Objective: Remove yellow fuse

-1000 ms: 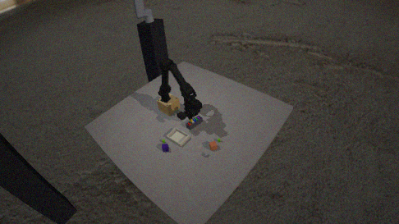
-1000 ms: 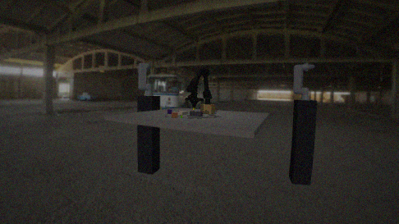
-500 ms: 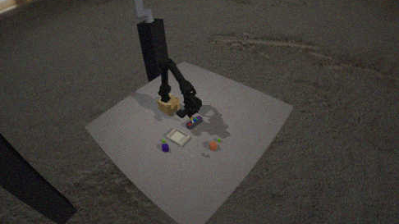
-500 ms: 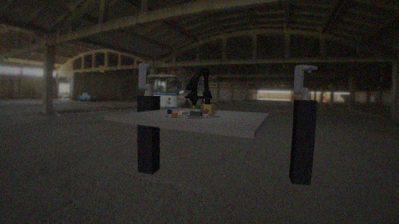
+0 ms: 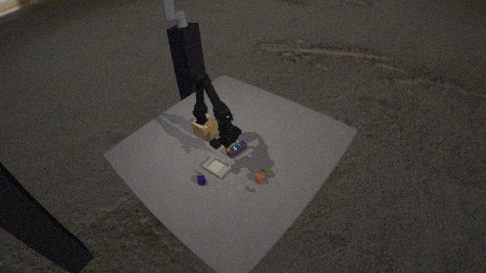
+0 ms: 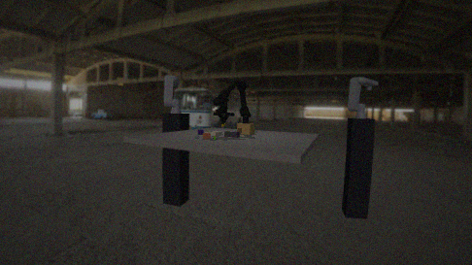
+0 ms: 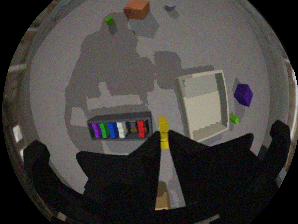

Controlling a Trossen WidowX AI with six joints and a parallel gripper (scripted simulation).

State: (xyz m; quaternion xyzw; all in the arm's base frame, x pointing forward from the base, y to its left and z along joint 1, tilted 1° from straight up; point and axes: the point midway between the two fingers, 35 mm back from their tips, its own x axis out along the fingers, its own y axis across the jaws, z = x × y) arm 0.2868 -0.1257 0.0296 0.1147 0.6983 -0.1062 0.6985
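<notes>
The tray lies 20 mm behind my gripper tip, 90 mm to the right of it and 100 mm below it. The rest, counted from my gripper tip: orange cube: 240 mm ahead, 50 mm to the right, 80 mm below; then yellow fuse: 10 mm below; then purple cube: 40 mm behind, 220 mm to the right, 80 mm below.
</notes>
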